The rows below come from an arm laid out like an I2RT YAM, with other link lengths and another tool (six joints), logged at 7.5 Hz.
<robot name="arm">
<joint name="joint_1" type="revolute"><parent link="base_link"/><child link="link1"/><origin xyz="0 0 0.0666"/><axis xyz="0 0 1"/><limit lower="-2.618" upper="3.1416"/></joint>
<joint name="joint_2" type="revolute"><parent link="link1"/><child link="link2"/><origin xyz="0.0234 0.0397 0.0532" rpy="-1.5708 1.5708 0"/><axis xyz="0 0 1"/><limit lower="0" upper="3.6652"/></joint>
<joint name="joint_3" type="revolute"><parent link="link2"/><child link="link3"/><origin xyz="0 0.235 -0.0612" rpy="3.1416 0 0"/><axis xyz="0 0 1"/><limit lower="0" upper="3.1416"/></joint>
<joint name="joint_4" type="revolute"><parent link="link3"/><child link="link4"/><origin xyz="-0.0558 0.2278 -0.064" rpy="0 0 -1.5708"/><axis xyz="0 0 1"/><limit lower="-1.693" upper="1.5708"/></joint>
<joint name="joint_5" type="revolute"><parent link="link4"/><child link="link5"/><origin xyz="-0.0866 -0.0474 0.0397" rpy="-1.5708 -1.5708 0"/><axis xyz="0 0 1"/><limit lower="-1.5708" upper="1.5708"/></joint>
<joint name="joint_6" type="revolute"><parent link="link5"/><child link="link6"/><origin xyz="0 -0.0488 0.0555" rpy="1.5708 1.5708 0"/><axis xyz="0 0 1"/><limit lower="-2.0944" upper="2.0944"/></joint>
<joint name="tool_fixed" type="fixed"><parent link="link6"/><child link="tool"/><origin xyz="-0.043 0.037 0.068" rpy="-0.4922 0 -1.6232"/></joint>
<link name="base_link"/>
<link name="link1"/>
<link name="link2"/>
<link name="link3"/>
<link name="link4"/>
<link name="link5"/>
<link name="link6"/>
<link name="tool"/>
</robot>
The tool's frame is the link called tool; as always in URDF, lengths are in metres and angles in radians.
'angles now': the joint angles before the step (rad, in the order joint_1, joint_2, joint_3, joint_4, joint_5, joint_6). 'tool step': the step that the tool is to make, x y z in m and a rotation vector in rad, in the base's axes. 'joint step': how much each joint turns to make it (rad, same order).
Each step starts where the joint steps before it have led.
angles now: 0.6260, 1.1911, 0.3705, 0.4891, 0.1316, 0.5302
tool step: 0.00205, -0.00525, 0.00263, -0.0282, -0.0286, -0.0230
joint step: 0.0007, -0.0110, -0.0059, 0.0060, 0.0351, -0.0303
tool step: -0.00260, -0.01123, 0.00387, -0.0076, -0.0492, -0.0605
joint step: 0.0046, -0.0556, -0.0472, 0.0298, 0.0726, -0.0145
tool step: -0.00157, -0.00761, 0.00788, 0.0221, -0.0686, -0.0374
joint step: 0.0004, -0.0595, -0.0540, 0.0664, 0.0421, -0.0132
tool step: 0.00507, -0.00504, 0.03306, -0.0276, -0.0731, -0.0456
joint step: 0.0107, -0.0886, 0.0638, -0.0922, 0.0672, -0.0573
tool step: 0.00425, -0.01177, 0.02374, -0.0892, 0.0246, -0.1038
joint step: 0.0065, -0.0109, 0.1383, -0.2071, 0.1186, -0.0391
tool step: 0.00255, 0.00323, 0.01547, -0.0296, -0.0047, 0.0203
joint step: 0.0061, 0.0011, 0.0653, -0.0640, -0.0084, -0.0321
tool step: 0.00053, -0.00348, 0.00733, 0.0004, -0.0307, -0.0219
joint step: 0.0001, -0.0173, -0.0013, 0.0157, 0.0251, -0.0155
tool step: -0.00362, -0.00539, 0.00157, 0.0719, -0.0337, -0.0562
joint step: 0.0009, -0.0410, -0.0395, 0.0441, 0.0509, 0.0512
